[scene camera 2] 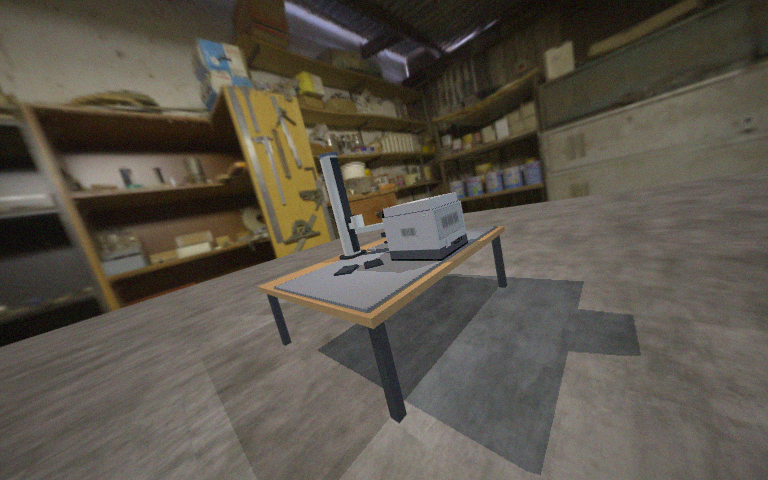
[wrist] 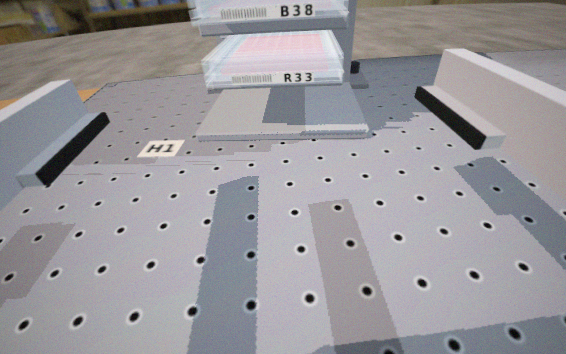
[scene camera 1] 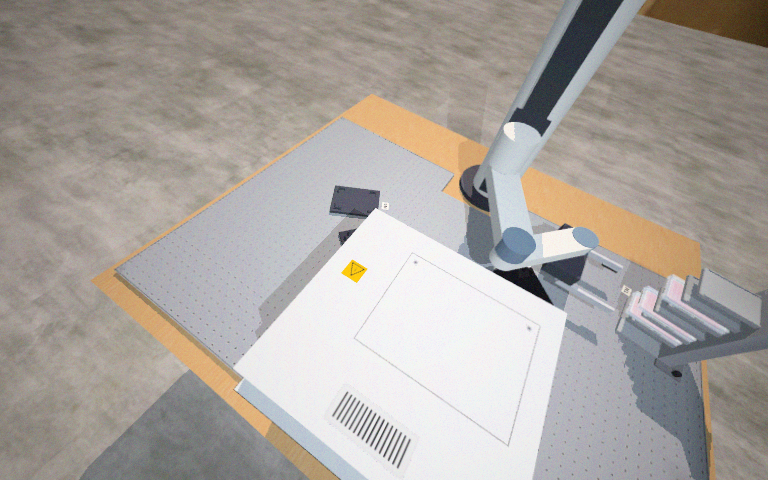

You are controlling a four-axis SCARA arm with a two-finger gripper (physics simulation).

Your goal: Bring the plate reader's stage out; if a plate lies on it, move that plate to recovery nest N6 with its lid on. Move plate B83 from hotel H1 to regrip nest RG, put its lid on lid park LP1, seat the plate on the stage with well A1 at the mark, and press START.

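Frame: origin at the arm's base, x ahead, y left, z up, level; centimetres.
Where they show: gripper, fingertip midpoint: (wrist: 259,84) (scene camera 1: 616,288); arm's base, origin of the base link: (scene camera 2: 353,255).
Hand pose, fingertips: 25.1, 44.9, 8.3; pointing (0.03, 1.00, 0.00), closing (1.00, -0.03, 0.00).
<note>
Things, the pixels of their top centre, and the offset from my fingertips, as dx, dy, dz. "*": a spot on its surface instead.
- plate B38, surface spot: (wrist: 280,11) * +1.4, +4.7, +2.2
- white plate reader, middle of its top: (scene camera 1: 420,334) (scene camera 2: 419,200) +55.1, -41.6, +27.7
- Black regrip nest RG, middle of its top: (scene camera 1: 527,290) +16.5, -21.5, -0.1
- park, middle of its top: (scene camera 1: 355,198) (scene camera 2: 346,268) +15.1, -81.8, -5.3
- H1 label, surface spot: (wrist: 161,148) (scene camera 1: 626,290) * -8.8, +7.4, -7.0
My gripper (scene camera 1: 619,288) (wrist: 259,84) is open and empty, a little above the perforated plate. Its fingers point at hotel H1 (scene camera 1: 730,297) (wrist: 225,115), which stands ahead and apart from them. In the wrist view, plate R33 (wrist: 285,57) sits in a low slot and plate B38 (wrist: 280,11) above it, both clear-lidded; the higher slots are cut off. No label reading B83 shows. The white plate reader (scene camera 1: 441,345) (scene camera 2: 416,229) stands on the table; its stage and START button do not show. Black regrip nest RG (scene camera 1: 526,280) is partly hidden by the reader and arm.
A dark nest or park (scene camera 1: 355,200) (scene camera 2: 346,270) lies left of the arm column (scene camera 1: 572,67) (scene camera 2: 341,203); its label is unreadable. Another dark one (scene camera 1: 344,236) (scene camera 2: 373,263) is partly behind the reader. The H1 label (scene camera 1: 626,289) (wrist: 161,148) lies before the hotel.
</note>
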